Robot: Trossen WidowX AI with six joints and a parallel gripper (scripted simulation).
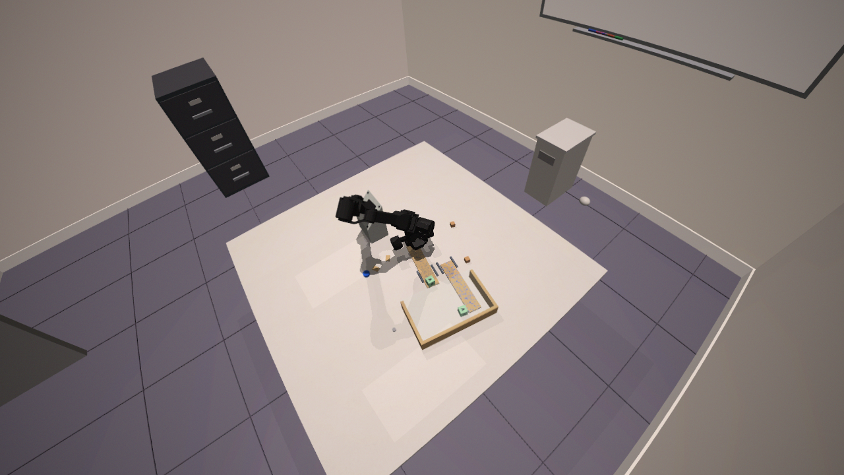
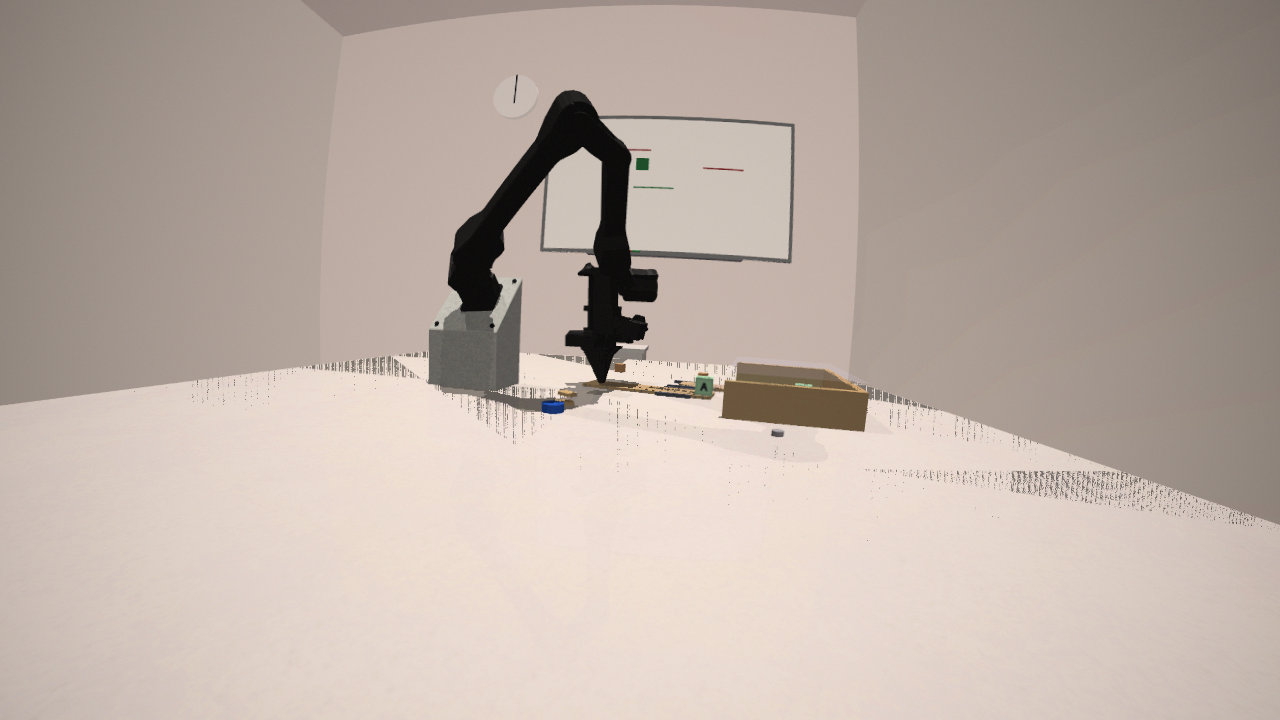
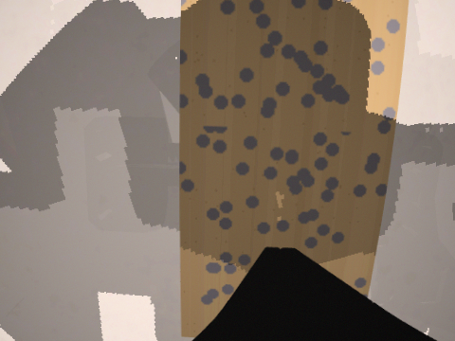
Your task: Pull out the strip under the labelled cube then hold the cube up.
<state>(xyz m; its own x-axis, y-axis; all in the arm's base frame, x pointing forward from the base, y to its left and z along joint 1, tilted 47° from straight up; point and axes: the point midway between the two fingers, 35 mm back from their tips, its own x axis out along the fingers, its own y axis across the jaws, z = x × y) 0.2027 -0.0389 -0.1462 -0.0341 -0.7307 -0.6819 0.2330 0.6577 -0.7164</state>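
Right now the strip is 90 mm ahead of my gripper tip and 20 mm to the right of it. Also, from my gripper tip: blue object 240 mm to the right, 20 mm behind; then small grey piece 280 mm to the right, 270 mm ahead.
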